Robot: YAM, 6 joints.
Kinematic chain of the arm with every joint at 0, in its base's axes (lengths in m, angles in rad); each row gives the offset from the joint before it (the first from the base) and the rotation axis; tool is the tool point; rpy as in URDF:
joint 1: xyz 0 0 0.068 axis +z
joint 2: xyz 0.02 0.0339 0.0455 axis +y
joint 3: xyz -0.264 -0.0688 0 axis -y
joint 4: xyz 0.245 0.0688 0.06 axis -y
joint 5: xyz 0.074 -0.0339 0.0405 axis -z
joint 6: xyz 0.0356 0 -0.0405 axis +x
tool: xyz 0 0 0 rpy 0 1.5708 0
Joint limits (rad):
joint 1: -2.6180..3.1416
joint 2: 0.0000..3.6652
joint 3: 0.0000..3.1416
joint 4: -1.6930..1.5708
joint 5: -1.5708..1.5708
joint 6: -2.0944..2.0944
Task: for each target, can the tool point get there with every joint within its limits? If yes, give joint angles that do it. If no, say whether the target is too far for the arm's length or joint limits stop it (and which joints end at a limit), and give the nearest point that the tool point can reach.
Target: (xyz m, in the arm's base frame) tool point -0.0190 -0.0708 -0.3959
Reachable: no: joint limits stop it (at a limit: joint 2) | nearest point -0.0249 -0.0929 -0.3467 | short by 0.054 m
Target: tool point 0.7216 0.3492 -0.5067
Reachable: no: too far | nearest point 0.4680 0.2265 -0.2580 | short by 0.376 m
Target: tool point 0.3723 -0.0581 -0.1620
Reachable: yes | joints -0.1023 2.9077 1.4884 -0.1203 0.5878 -0.9036
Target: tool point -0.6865 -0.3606 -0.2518
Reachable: no: too far | nearest point -0.5072 -0.2877 -0.1590 | short by 0.215 m
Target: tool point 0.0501 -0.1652 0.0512
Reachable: yes | joints -1.1067 2.2103 0.7237 -1.2753 0.9584 1.1800
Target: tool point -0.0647 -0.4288 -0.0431
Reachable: yes | joints -1.6630 2.7524 1.8211 -0.9003 0.7765 -0.7719
